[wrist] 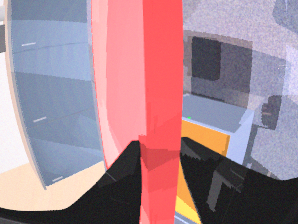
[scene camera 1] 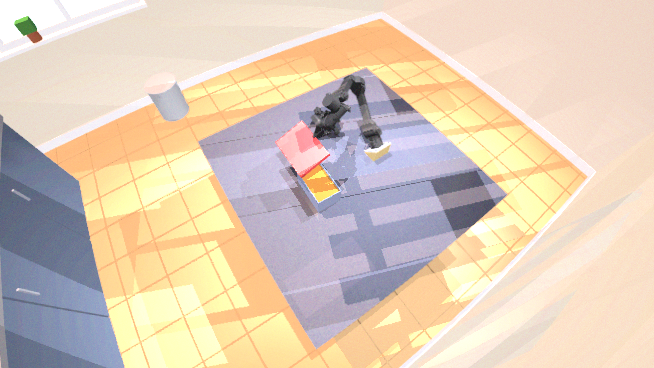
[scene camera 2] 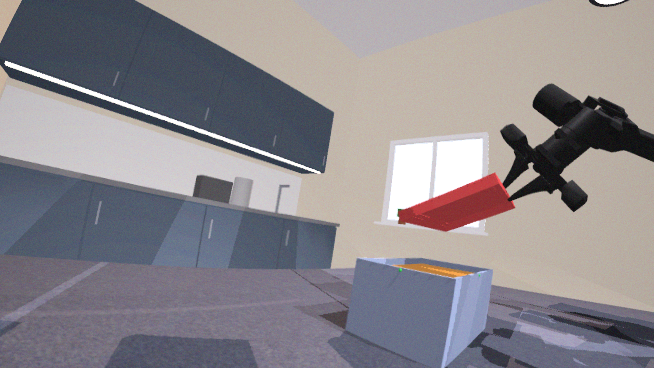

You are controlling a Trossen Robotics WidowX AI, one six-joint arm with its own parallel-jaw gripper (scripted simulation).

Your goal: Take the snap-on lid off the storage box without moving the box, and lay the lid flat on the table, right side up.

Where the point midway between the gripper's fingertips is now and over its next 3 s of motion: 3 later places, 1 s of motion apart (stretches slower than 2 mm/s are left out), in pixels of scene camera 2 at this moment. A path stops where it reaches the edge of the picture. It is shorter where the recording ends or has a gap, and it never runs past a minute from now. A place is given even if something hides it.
My gripper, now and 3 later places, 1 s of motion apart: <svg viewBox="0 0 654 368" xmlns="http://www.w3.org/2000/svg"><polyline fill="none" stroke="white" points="503,195 510,201 514,205 519,209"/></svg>
